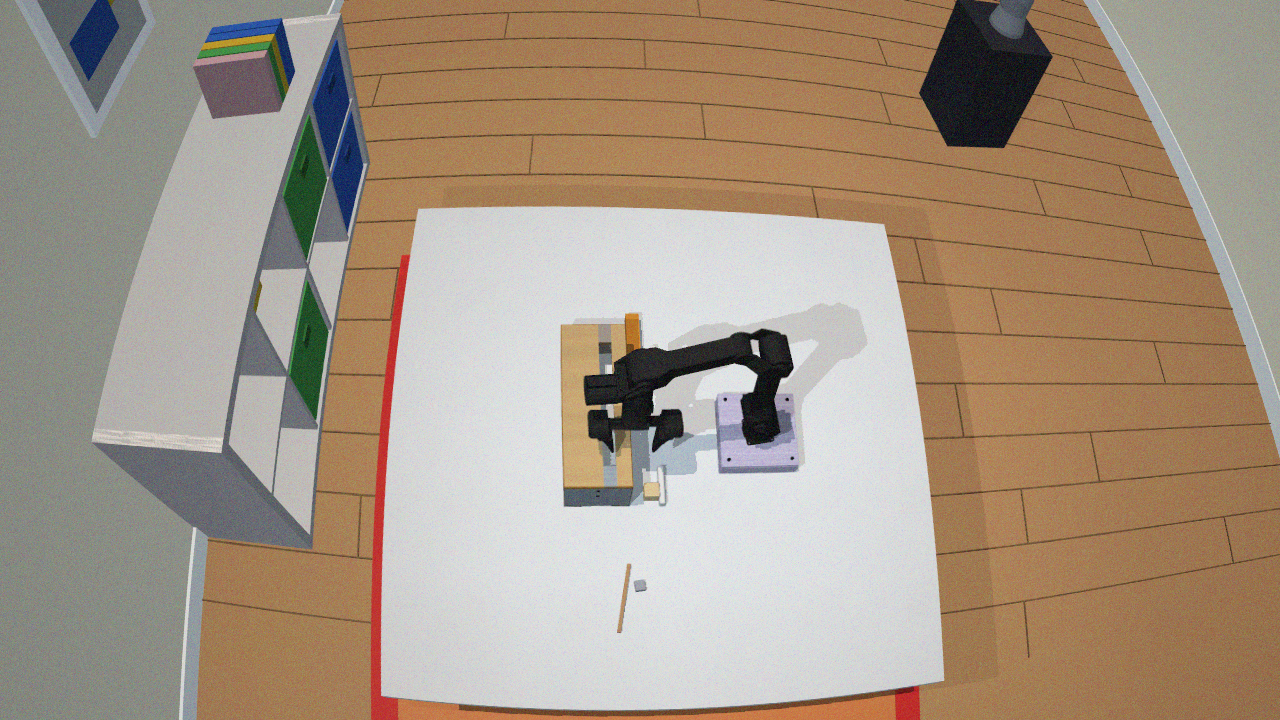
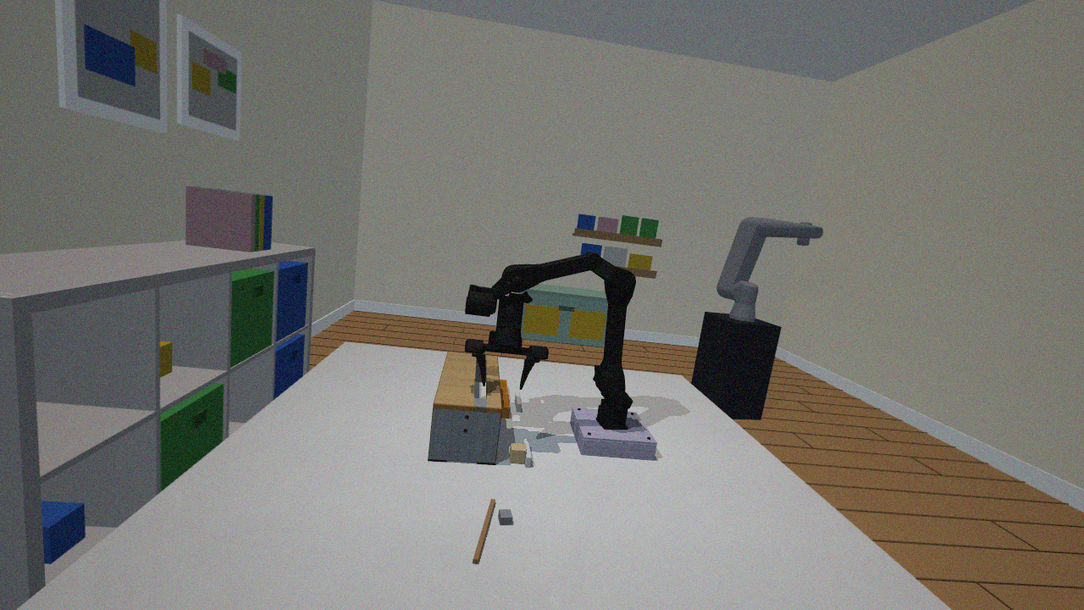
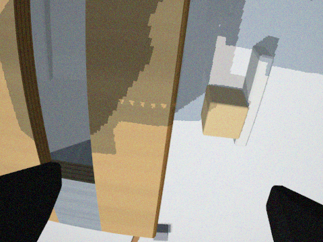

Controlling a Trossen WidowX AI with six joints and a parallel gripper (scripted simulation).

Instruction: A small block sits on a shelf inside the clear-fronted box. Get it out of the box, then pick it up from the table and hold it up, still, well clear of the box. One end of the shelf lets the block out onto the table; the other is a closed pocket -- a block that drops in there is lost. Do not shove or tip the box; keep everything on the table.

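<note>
My gripper tip is now 13 cm above the tan block, 5 cm to the right of it and 4 cm past it. The rest, counted from my gripper tip: box (12 cm to the right, 9 cm below, 2 cm ahead); then grey cube (26 cm to the left, 14 cm below, 2 cm ahead); then thin wooden stick (29 cm to the left, 14 cm below, 6 cm ahead).
</note>
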